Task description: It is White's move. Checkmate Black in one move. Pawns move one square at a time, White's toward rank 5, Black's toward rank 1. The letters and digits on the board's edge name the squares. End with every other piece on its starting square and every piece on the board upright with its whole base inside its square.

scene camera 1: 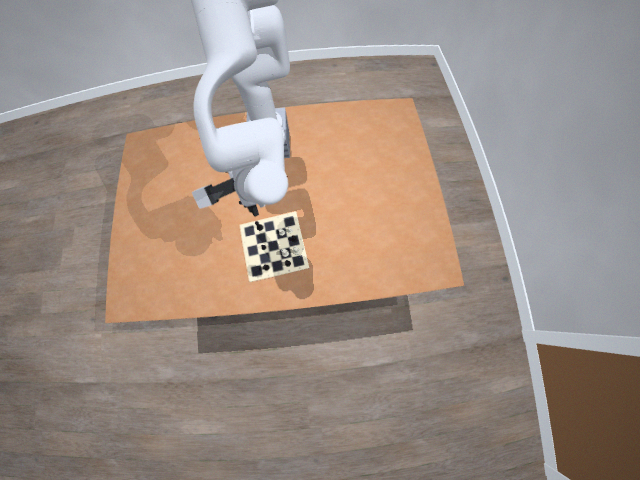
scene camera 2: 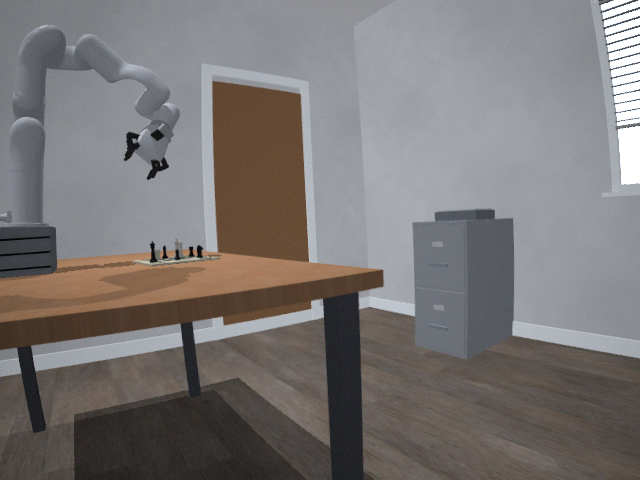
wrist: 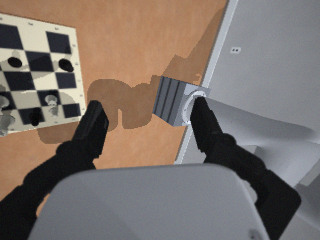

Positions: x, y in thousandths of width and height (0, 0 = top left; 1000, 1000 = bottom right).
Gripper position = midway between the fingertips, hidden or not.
Note:
In view: my gripper (scene camera 2: 216, 351) and a chessboard (scene camera 1: 395, 499).
My gripper is seen too in the wrist view (wrist: 467, 456).

